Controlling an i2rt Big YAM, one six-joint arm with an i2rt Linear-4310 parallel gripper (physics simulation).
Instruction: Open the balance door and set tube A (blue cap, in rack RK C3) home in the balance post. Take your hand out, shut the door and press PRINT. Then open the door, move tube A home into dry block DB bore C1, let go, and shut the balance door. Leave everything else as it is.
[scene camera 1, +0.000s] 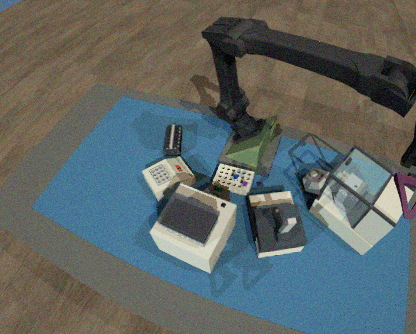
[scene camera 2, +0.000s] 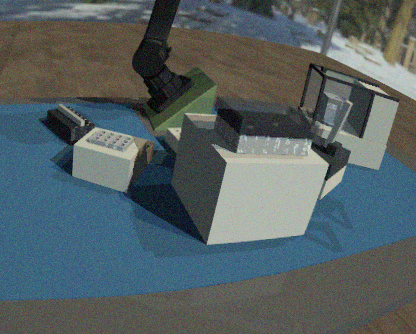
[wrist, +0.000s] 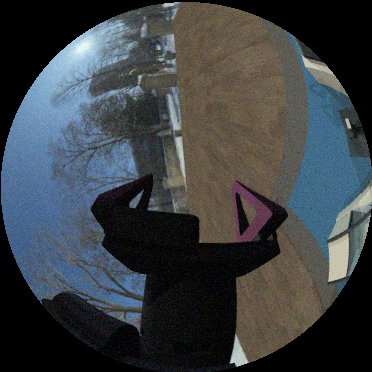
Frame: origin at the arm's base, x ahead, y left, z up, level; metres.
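Seen in the pictures: gripper, fingertip midpoint: (wrist: 193, 180); arm's base, origin of the base link: (scene camera 1: 250, 132) (scene camera 2: 171, 95).
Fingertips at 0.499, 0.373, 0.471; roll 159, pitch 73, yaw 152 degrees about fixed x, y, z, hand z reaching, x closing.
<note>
Pixels of each thing's top centre, then the offset from my fingertips to it, as dx, dy, dz. "spot": a spot on its surface instead.
- balance, surface spot: (scene camera 2: 384, 131) spot: -0.180, +0.115, -0.413
- tube A, middle of its top: (scene camera 1: 235, 175) -0.286, -0.362, -0.471
- purple cap, middle of its top: (scene camera 1: 245, 183) -0.269, -0.323, -0.471
- likely dry block, middle of its top: (scene camera 2: 117, 132) (scene camera 1: 167, 170) -0.216, -0.584, -0.455
- large white box with a dark lid, middle of its top: (scene camera 2: 251, 95) (scene camera 1: 199, 196) -0.097, -0.402, -0.335
- black-topped device, surface spot: (scene camera 1: 262, 235) spot: -0.097, -0.213, -0.445
- grey faceted object, surface spot: (scene camera 1: 314, 181) spot: -0.343, -0.100, -0.451
- black strip-like holder, middle of its top: (scene camera 2: 70, 112) (scene camera 1: 172, 135) -0.387, -0.656, -0.477
My gripper (wrist: 193, 180) is open and empty, its two purple fingers wide apart. In scene camera 1 one purple finger (scene camera 1: 406, 196) shows at the right edge, by the balance. The balance (scene camera 1: 360, 244) (scene camera 2: 384, 131) (wrist: 339, 257) is a white base with a dark-framed glass chamber; I cannot tell how its door stands. Its post and PRINT key are not clear. The blue cap of tube A (scene camera 1: 236, 176) shows in the white rack (scene camera 1: 217, 186), near a purple cap (scene camera 1: 245, 184). The likely dry block (scene camera 1: 186, 181) (scene camera 2: 102, 167) is a white box with a grid of bores.
A large white box with a dark lid (scene camera 1: 220, 240) (scene camera 2: 270, 200) stands in front of the rack. A black-topped device (scene camera 1: 262, 235) stands between it and the balance. A grey faceted object (scene camera 1: 314, 181) is beside the balance. A black strip-like holder (scene camera 1: 173, 140) (scene camera 2: 65, 125) lies behind the dry block.
</note>
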